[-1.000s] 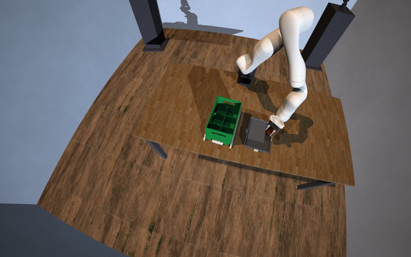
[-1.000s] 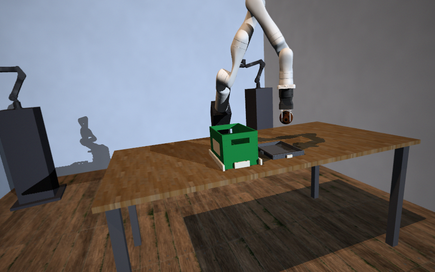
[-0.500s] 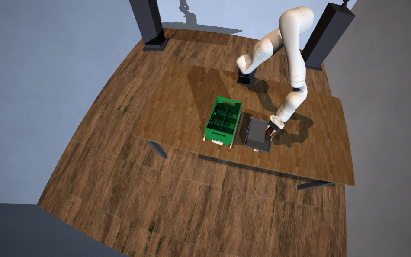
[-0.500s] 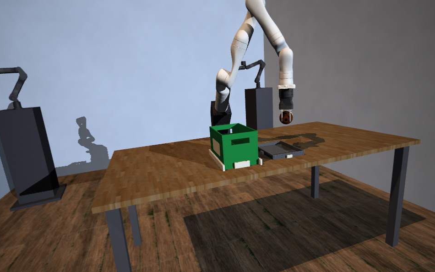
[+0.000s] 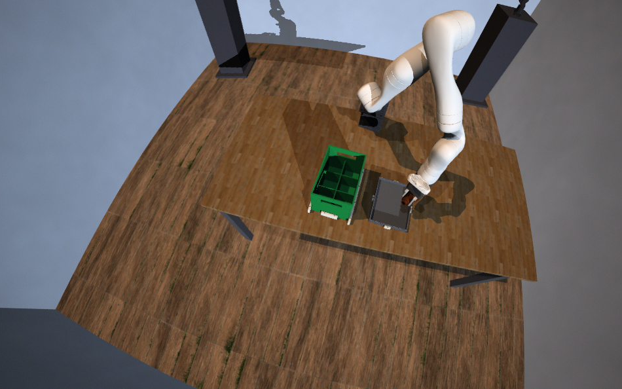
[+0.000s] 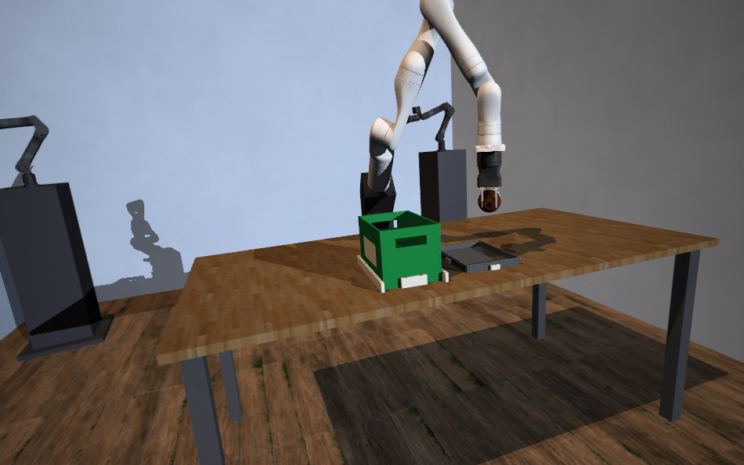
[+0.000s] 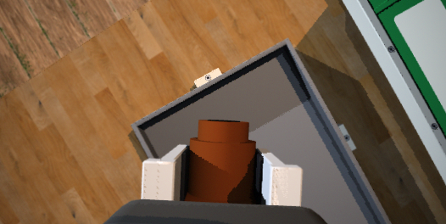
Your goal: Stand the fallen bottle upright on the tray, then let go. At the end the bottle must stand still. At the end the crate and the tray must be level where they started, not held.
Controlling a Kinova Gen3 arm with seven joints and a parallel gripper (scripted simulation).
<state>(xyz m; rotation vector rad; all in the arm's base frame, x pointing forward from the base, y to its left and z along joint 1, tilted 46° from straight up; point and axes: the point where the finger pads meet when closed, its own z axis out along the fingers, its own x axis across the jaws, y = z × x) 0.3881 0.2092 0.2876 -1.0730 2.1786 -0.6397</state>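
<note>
The brown bottle is 4 cm behind my hand, 3 cm to the left of it and 1 cm below it. The rest, counted from my hand: green crate 11 cm behind, 29 cm to the right, 12 cm below; then tray 7 cm behind, 1 cm to the right, 19 cm below.
</note>
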